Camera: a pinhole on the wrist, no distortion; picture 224 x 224 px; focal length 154.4 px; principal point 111.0 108.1 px. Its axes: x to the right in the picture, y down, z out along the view. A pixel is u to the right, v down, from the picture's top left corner.
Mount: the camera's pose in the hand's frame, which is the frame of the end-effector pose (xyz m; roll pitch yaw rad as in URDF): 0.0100 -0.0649 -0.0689 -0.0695 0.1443 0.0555
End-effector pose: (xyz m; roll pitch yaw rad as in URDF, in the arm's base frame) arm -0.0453 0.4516 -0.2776 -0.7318 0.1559 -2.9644
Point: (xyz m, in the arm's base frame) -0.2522 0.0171 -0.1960
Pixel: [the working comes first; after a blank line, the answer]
In the camera's frame: 0.2054 0.2261 0.4738

177.9 181.8
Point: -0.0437 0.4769 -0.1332
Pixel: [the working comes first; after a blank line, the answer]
In the camera's frame: -0.0633 -0.0562 0.1468

44.5 48.9
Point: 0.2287 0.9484 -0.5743
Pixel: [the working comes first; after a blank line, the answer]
In the camera's frame: -0.2450 0.0241 -0.5252

behind the camera
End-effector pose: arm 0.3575 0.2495 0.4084 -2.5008 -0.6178 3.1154
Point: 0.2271 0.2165 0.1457
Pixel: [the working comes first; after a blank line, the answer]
In the camera's frame: -0.0909 0.1892 0.3266

68.0 197.5
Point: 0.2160 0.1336 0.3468
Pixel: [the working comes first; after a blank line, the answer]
In the camera's frame: 0.0337 0.0256 0.2548

131.4 123.6
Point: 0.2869 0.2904 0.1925
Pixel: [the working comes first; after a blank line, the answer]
In the camera's frame: -0.0949 0.2151 0.2239

outside the picture
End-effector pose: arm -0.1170 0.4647 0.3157 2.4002 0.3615 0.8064
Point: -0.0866 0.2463 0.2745
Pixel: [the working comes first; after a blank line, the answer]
In the camera's frame: -0.1503 0.1242 0.2398

14.2 188.0
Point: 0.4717 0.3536 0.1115
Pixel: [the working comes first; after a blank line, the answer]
In the camera's frame: 0.3184 0.3266 0.5384

202.3 201.7
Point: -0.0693 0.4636 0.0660
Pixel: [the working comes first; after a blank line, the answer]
In the camera's frame: 0.0670 -0.0836 0.2638

150.2 59.2
